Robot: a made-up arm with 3 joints. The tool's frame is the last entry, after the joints. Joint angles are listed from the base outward.
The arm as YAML. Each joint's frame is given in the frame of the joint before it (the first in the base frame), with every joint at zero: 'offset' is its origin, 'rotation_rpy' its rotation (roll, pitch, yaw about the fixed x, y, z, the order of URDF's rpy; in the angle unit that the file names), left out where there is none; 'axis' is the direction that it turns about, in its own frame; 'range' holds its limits. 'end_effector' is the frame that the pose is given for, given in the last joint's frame.
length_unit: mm
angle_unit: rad
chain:
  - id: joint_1
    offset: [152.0, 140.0, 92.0]
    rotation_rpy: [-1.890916, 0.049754, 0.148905]
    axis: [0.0, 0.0, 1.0]
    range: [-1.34, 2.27]
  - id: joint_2
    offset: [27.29, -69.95, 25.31]
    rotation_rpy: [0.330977, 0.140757, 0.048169]
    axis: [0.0, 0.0, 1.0]
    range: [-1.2, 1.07]
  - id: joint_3
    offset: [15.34, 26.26, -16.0]
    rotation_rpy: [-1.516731, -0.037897, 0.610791]
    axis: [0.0, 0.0, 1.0]
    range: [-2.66, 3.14]
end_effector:
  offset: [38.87, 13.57, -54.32]
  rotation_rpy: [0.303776, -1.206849, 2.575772]
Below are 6 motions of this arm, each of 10 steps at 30 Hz.
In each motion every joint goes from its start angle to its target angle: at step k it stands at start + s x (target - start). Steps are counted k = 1, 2, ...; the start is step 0. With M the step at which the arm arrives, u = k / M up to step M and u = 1 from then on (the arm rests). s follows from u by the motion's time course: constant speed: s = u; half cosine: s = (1 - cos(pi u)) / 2; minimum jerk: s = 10 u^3 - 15 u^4 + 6 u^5.
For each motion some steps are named. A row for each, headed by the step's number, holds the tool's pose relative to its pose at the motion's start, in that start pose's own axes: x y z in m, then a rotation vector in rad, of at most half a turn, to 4 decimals.
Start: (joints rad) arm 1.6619 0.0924 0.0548
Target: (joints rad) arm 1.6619 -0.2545 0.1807
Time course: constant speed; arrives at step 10
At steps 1, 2, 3, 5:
1: -0.0016 -0.0002 -0.0023 0.0164 -0.0322 -0.0034
2: -0.0030 -0.0003 -0.0047 0.0326 -0.0644 -0.0065
3: -0.0044 -0.0004 -0.0072 0.0487 -0.0968 -0.0091
5: -0.0069 -0.0006 -0.0122 0.0804 -0.1619 -0.0132

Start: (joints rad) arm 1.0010 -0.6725 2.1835
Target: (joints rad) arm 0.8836 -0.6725 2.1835
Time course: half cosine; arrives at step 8
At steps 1, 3, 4, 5, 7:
1: -0.0001 -0.0004 0.0001 -0.0030 0.0017 0.0029
3: -0.0007 -0.0032 0.0011 -0.0241 0.0137 0.0233
4: -0.0011 -0.0051 0.0019 -0.0391 0.0222 0.0378
5: -0.0015 -0.0071 0.0026 -0.0540 0.0306 0.0523
7: -0.0019 -0.0098 0.0038 -0.0752 0.0426 0.0727

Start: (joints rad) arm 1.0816 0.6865 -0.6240
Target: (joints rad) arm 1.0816 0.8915 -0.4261
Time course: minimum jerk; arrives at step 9
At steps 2, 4, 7, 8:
2: 0.0011 -0.0009 0.0004 0.0097 0.0109 0.0169
4: 0.0059 -0.0047 0.0018 0.0506 0.0588 0.0863
7: 0.0144 -0.0100 0.0036 0.1187 0.1446 0.1947
8: 0.0155 -0.0106 0.0037 0.1271 0.1557 0.2075

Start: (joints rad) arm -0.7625 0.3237 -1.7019
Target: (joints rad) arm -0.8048 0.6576 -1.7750
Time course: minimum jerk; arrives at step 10
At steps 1, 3, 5, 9, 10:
1: 0.0001 0.0000 0.0000 -0.0012 -0.0011 0.0020
3: 0.0021 -0.0008 0.0003 -0.0236 -0.0211 0.0379
5: 0.0066 -0.0022 0.0012 -0.0716 -0.0660 0.1158
9: 0.0133 -0.0037 0.0027 -0.1400 -0.1346 0.2285
10: 0.0134 -0.0037 0.0027 -0.1412 -0.1358 0.2304

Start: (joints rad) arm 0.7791 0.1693 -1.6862
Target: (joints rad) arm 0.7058 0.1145 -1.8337
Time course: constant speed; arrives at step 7
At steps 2, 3, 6, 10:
2: -0.0017 0.0041 0.0021 -0.0390 0.0121 -0.0463
3: -0.0024 0.0062 0.0032 -0.0587 0.0187 -0.0692
6: -0.0044 0.0126 0.0063 -0.1182 0.0399 -0.1370
10: -0.0049 0.0147 0.0073 -0.1382 0.0476 -0.1593

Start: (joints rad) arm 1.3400 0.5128 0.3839
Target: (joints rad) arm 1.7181 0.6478 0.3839
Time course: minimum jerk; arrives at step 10
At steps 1, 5, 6, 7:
1: 0.0000 0.0000 0.0003 0.0004 0.0043 0.0007
5: 0.0024 -0.0031 0.0186 0.0233 0.2491 0.0398
6: 0.0043 -0.0043 0.0250 0.0309 0.3401 0.0548
7: 0.0064 -0.0053 0.0302 0.0369 0.4170 0.0679

